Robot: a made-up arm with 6 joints.
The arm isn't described. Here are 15 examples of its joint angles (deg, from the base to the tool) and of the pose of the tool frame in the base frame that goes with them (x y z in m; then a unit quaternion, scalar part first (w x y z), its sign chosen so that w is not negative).
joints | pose
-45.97 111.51 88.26 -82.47 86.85 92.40 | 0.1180 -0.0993 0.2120 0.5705 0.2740 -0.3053 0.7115
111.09 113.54 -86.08 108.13 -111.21 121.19 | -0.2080 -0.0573 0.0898 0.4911 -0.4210 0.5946 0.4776
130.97 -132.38 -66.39 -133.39 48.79 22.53 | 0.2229 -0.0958 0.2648 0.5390 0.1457 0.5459 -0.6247
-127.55 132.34 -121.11 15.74 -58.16 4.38 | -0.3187 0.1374 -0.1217 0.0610 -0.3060 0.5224 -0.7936
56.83 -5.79 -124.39 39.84 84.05 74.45 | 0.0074 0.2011 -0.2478 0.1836 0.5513 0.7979 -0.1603
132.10 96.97 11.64 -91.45 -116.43 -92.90 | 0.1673 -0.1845 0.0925 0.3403 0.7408 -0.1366 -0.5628
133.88 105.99 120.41 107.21 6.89 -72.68 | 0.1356 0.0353 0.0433 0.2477 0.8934 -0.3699 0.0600
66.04 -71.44 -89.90 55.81 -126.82 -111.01 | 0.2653 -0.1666 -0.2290 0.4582 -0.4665 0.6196 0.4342
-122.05 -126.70 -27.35 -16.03 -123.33 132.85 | 0.2980 0.1022 0.1119 0.3855 -0.8166 0.3339 -0.2703
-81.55 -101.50 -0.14 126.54 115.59 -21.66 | -0.0358 0.3582 -0.0938 0.6203 -0.2583 -0.3967 0.6254
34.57 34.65 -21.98 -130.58 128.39 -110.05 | -0.0203 -0.4305 -0.2400 0.6348 -0.1839 0.5512 -0.5092
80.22 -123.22 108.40 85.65 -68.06 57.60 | -0.0736 0.1945 0.3490 0.3536 0.0557 -0.7004 0.6175
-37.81 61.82 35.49 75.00 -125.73 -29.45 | 0.2258 -0.1278 -0.2410 0.0762 -0.8950 0.0562 0.4359
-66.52 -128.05 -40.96 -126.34 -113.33 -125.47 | -0.0067 0.1164 -0.3952 0.2879 0.1893 0.7594 -0.5519
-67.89 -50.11 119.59 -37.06 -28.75 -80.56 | -0.0166 -0.1055 -0.1192 0.4835 -0.3778 0.4506 0.6485
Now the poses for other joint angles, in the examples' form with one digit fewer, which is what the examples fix.
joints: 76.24 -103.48 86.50 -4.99 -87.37 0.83
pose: -0.008 0.042 0.345 0.380 0.537 -0.565 0.497
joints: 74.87 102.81 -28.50 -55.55 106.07 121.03
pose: -0.136 -0.417 0.117 0.324 -0.208 0.851 -0.357
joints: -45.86 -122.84 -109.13 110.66 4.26 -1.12
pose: 0.483 -0.280 -0.212 0.405 0.894 -0.187 -0.031
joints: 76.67 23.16 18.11 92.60 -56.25 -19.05
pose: 0.016 -0.327 0.150 0.062 -0.612 0.784 -0.086
